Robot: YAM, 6 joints.
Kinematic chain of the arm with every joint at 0, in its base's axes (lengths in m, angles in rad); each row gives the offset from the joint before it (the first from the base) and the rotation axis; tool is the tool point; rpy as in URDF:
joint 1: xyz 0 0 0.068 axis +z
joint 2: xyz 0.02 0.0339 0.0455 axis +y
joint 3: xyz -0.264 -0.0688 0 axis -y
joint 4: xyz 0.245 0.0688 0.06 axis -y
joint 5: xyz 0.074 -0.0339 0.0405 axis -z
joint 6: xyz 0.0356 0 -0.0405 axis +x
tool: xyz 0 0 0 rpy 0 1.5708 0
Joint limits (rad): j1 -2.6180..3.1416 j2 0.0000..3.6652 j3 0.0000..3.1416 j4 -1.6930..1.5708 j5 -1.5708..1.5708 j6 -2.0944..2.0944
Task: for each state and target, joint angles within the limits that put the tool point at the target. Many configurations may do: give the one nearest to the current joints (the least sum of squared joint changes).
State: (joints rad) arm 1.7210 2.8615 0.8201 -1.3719 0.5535 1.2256
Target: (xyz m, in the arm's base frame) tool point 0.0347 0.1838 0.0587
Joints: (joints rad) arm 1.4921 2.3715 0.8824 -1.6591 0.6017 1.2256
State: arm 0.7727 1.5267 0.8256 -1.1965 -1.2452 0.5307
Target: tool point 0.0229 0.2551 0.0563
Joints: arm 1.3504 2.1378 0.9212 -0.9599 -1.2195 0.5307
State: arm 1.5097 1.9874 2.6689 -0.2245 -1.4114 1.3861
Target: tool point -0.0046 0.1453 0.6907
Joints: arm 1.3591 1.6923 2.8454 -0.1698 -1.3916 1.3861
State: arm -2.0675 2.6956 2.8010 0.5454 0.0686 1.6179
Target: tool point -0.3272 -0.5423 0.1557
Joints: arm -2.1091 2.8935 2.4979 0.5462 0.0820 1.6179
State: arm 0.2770 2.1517 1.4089 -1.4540 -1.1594 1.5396
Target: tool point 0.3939 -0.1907 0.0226
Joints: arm -0.5239 2.6352 1.8362 -1.0921 -1.1118 1.5396
